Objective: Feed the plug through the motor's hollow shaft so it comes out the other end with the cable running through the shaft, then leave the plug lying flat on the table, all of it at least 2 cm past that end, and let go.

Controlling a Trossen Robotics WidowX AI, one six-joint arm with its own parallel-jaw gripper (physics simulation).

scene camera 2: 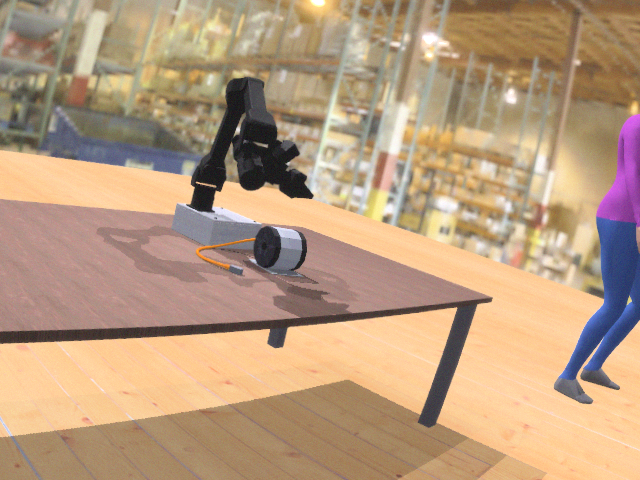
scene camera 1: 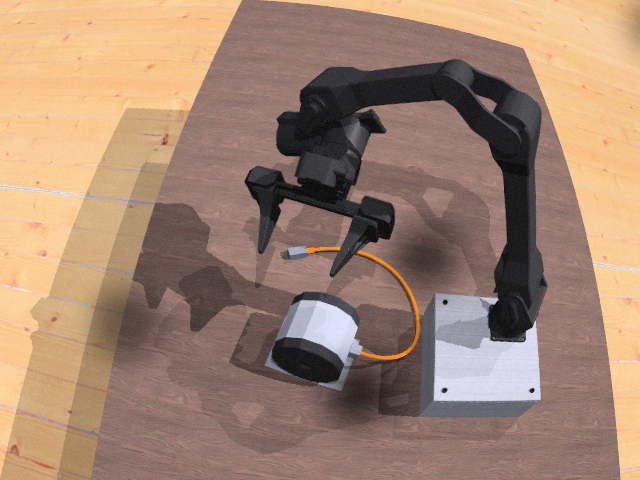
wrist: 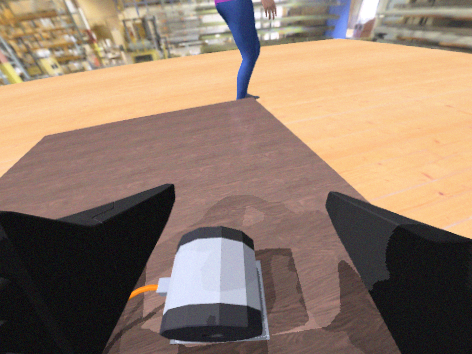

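Seen in the pictures: gripper, fingertip midpoint: [scene camera 2: 303, 191] [scene camera 1: 294, 264] [wrist: 251, 195]; arm's base at its link origin: [scene camera 2: 200, 208] [scene camera 1: 507, 323].
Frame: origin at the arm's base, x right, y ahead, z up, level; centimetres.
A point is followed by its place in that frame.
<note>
The motor [scene camera 1: 318, 330] @(x -5.2, y 29.7, z 2.4 cm) [scene camera 2: 289, 249] @(x -2.1, y 34.3, z -1.4 cm) [wrist: 215, 280] @(x -2.4, y 30.2, z 2.5 cm) is a white drum with black end caps, lying on its side on a thin plate on the table. An orange cable [scene camera 1: 413, 302] @(x 7.0, y 14.3, z -7.2 cm) [scene camera 2: 202, 250] @(x 8.9, y 15.1, z -7.7 cm) [wrist: 144, 288] @(x -5.8, y 21.4, z -2.3 cm) leaves a small block on its side and curves round to the grey plug [scene camera 1: 297, 252] @(x 13.3, y 33.7, z -6.4 cm) [scene camera 2: 236, 269] @(x 14.2, y 34.4, z -6.7 cm). The plug lies on the table outside the motor, beyond one end cap; it does not show in the wrist view. My gripper [scene camera 1: 297, 264] @(x -2.3, y 33.9, z 13.0 cm) [wrist: 251, 195] @(x -2.3, y 33.9, z 13.0 cm) is wide open and empty, raised above the table. Its fingers show at both sides of the motor in the wrist view. The shaft's opening is too dark to make out.
The arm stands on a white base box [scene camera 1: 485, 372] @(x -8.7, y 4.3, z 0.0 cm) [scene camera 2: 206, 227] @(x 4.7, y 10.0, z -3.0 cm), right of the motor in scene camera 1, with the cable's bend close to its side. The wooden table [scene camera 1: 310, 444] @(x -19.5, y 28.6, z -7.8 cm) [scene camera 2: 77, 289] @(x 61.2, y 44.7, z -7.8 cm) [wrist: 125, 160] @(x -45.5, y 10.0, z -7.8 cm) carries them. A person [scene camera 2: 617, 248] [wrist: 245, 45] stands beyond the table.
</note>
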